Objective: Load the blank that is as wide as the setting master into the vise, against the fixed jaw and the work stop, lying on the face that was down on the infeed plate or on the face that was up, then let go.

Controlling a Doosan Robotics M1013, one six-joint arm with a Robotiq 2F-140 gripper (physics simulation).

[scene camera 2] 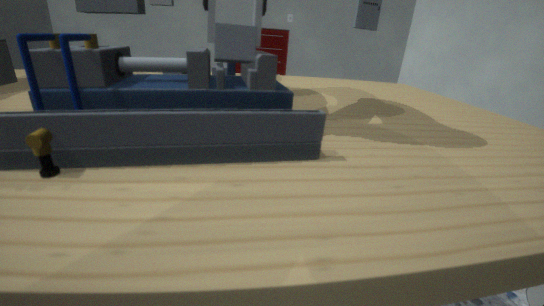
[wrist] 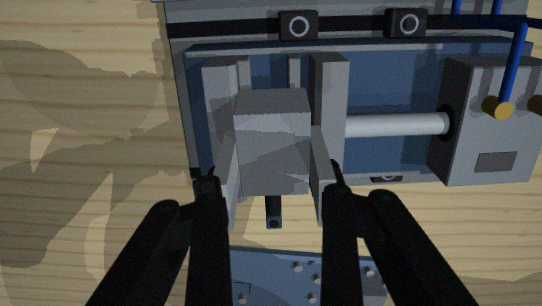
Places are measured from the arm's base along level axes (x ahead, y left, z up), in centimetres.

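Where they show: gripper, fingertip midpoint: [scene camera 2: 233, 44] [wrist: 273, 146].
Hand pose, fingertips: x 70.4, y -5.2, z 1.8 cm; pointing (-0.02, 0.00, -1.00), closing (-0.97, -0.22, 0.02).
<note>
Things, the pixels of their top centre, and the offset from my fingertips. "pt": a spot on its surface instead.
- grey block-shaped blank, middle of its top: [wrist: 274, 158] [scene camera 2: 233, 24] dy -0.3, dx +0.1, dz +2.1 cm
- vise's fixed jaw, middle of its top: [wrist: 225, 142] [scene camera 2: 260, 51] dy +0.5, dx +3.1, dz -0.7 cm
- vise's blue base, surface spot: [wrist: 385, 85] pt dy -4.3, dx -7.9, dz -4.3 cm
- grey cylinder housing, surface spot: [wrist: 492, 135] pt dy -3.0, dx -15.2, dz -0.7 cm
- long grey bar, surface spot: [scene camera 2: 160, 135] pt dy -11.4, dx -4.6, dz -7.3 cm
- blue plate with pegs, surface spot: [wrist: 270, 275] pt dy +21.9, dx -3.7, dz -9.5 cm
My gripper [scene camera 2: 236, 15] [wrist: 273, 146] is shut on a grey block-shaped blank [scene camera 2: 235, 44] [wrist: 272, 150], one pad on each side. The blank is upright over the gap between the vise's fixed jaw [scene camera 2: 265, 71] [wrist: 218, 100] and moving jaw [scene camera 2: 198, 70] [wrist: 333, 110]. In the scene view its lower edge shows near the height of the jaw tops, above the inner steps. In the wrist view a black rod with a small blue end block [wrist: 273, 222] shows beyond the blank's lower edge; the blank hides the rest. Contact with the jaws or work stop cannot be told. The setting master cannot be made out.
The vise's blue base [scene camera 2: 175, 97] [wrist: 385, 85] carries a grey cylinder housing [scene camera 2: 75, 67] [wrist: 492, 135] with blue hoses. A long grey bar [scene camera 2: 160, 135] stands in front. A blue plate with pegs [wrist: 270, 275] lies at the wrist view's bottom.
</note>
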